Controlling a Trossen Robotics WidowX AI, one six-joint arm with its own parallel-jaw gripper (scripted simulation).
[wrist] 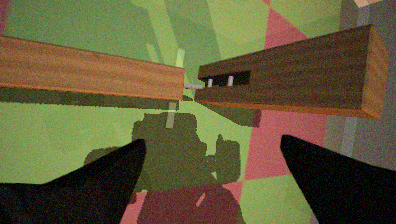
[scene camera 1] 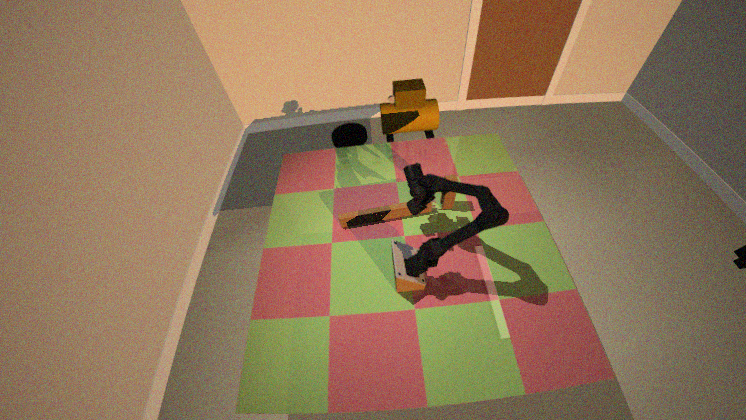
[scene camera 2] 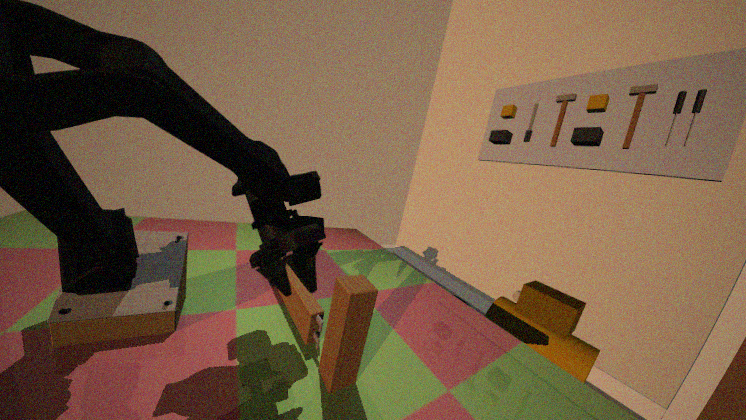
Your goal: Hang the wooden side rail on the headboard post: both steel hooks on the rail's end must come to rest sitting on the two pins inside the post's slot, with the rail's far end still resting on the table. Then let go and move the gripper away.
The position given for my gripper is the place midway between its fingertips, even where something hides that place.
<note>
My gripper [scene camera 2: 300, 294] is open, with nothing in its grasp. Also in view: a wooden side rail [scene camera 2: 307, 314] and a headboard post [scene camera 2: 354, 297].
The wooden side rail is seen too in scene camera 1 [scene camera 1: 398, 210]. My gripper also shows in the wrist view [wrist: 212, 143]. The headboard post is seen too in the wrist view [wrist: 339, 74].
</note>
